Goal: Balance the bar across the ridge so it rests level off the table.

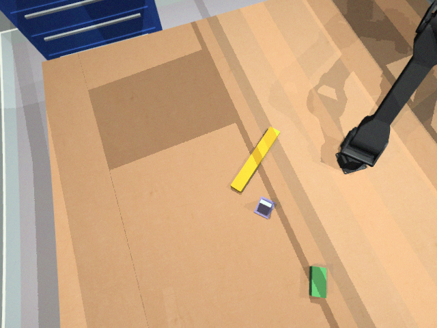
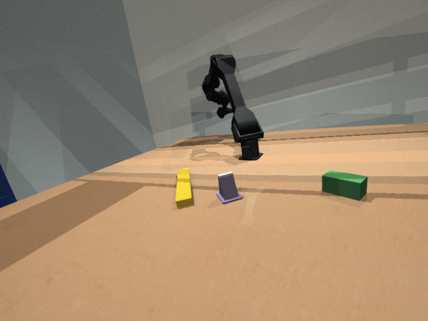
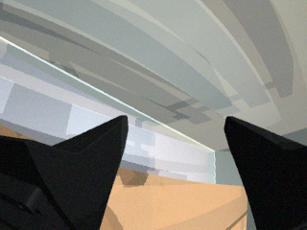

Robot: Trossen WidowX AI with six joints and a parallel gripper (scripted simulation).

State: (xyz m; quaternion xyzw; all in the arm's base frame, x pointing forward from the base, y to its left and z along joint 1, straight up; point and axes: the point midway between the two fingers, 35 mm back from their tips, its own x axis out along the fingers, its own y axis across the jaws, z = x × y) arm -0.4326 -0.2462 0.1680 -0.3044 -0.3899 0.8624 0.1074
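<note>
My gripper tip is 71 cm short of the yellow bar, 15 cm to the right of it and 14 cm above it. Round my gripper tip: green block: 67 cm ahead, 50 cm to the left, 14 cm below.
</note>
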